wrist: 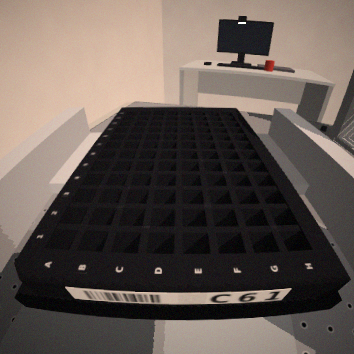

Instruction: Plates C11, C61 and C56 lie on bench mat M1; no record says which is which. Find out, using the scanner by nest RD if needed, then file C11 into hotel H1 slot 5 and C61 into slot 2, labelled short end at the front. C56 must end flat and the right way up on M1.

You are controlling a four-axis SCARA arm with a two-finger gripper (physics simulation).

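Frame: origin at the arm's base, x ahead, y left, z up, level; millimetres.
Seen in the pictures: gripper, fingertip midpoint: (178, 123).
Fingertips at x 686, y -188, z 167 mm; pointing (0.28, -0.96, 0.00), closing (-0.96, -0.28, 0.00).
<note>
Offsets run from my fingertips to a thing's middle. "pt": to the spot under its first point. Level surfaces: height alone.
A black well plate @(dy +21, dx -6, dz -10 mm) (170, 260) fills the middle of the wrist view, wells facing up and looking level. The white label @(pt dy +81, dx -24, dz -6 mm) (180, 297) on its near short end shows a barcode and reads C61. Letters A to H run along that end and numbers run up the left side. My gripper (178, 123) is shut on this plate, with one grey finger along each long side. What lies directly under the plate is mostly hidden. Plates C11 and C56, the scanner and hotel H1 cannot be made out.
A white desk (240, 75) stands in the background with a monitor (245, 37) and a red mug (269, 65) on it. A dark surface with small holes @(dz -154 mm) (320, 312) shows at the lower right. A dark patterned object @(pt dy -424, dx -312, dz -133 mm) (346, 132) stands at the right edge.
</note>
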